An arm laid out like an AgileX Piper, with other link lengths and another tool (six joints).
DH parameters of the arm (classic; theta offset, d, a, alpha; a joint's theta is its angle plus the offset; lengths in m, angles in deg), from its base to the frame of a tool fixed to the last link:
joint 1: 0 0.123 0 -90
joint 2: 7.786 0 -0.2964 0
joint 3: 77.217 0 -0.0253 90
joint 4: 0 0.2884 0 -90
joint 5: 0 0 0 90
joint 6: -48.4 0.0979 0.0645 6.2
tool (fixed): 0 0.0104 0 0
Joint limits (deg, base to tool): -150..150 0..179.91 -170..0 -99.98..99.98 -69.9..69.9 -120..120
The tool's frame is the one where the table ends.
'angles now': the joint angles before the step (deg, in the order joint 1, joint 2, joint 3, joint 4, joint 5, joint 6). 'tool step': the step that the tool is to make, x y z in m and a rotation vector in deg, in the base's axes. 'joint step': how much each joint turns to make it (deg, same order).
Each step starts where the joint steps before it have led.
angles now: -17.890, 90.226, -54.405, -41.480, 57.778, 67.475
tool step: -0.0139, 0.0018, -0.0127, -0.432, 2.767, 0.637
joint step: 0.009, -0.343, 4.072, -2.003, -0.803, 1.119
